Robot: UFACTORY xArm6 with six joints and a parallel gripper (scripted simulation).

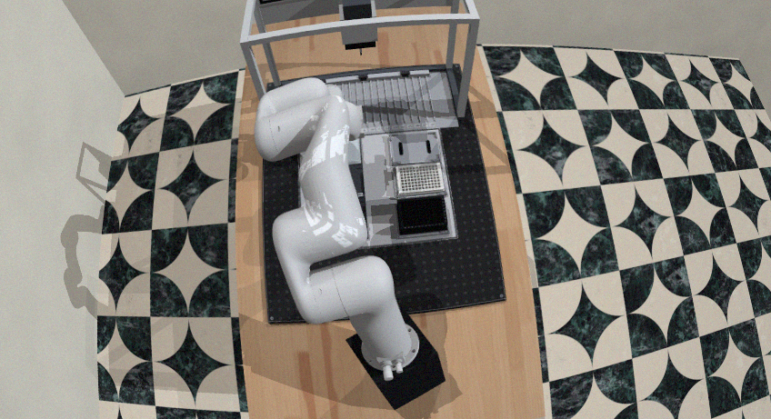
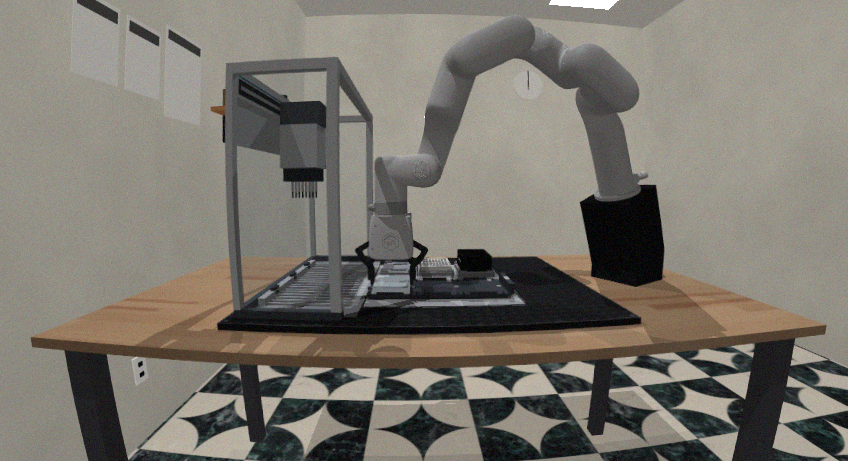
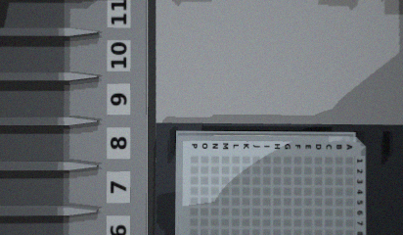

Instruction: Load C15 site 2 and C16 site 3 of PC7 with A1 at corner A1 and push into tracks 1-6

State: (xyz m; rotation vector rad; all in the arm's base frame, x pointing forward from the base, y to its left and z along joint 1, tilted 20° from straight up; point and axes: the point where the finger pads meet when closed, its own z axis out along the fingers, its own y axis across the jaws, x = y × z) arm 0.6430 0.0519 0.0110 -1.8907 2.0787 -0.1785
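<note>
Right now the 96-well plate C15 is 13 cm behind my hand, 21 cm to the right of it and 1 cm below it. Round my hand: grey apron: 12 cm behind, 8 cm to the right, 3 cm below; plate carrier PC7: 11 cm behind, 1 cm to the left, 1 cm below; nest S3: 2 cm behind, 22 cm to the right, 2 cm below.
</note>
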